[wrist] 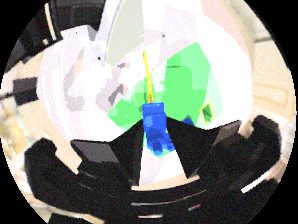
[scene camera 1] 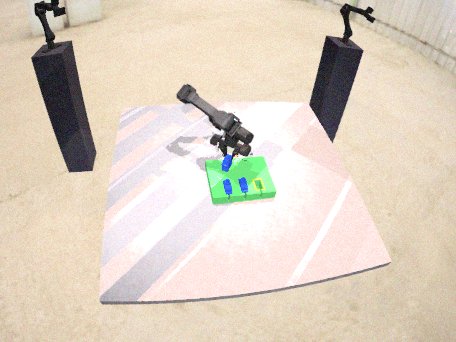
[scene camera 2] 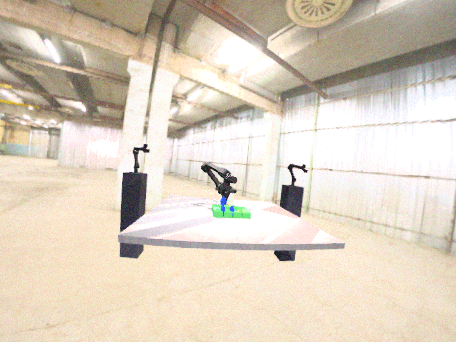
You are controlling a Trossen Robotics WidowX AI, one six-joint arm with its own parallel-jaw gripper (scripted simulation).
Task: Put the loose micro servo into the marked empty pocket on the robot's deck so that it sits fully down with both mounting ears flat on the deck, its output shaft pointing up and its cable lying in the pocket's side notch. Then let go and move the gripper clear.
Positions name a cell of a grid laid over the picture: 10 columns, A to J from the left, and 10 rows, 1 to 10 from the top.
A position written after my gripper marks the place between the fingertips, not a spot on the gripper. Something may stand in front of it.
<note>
I see my gripper (wrist: F6), a blue micro servo (wrist: F6) and a green deck (wrist: G4).
</note>
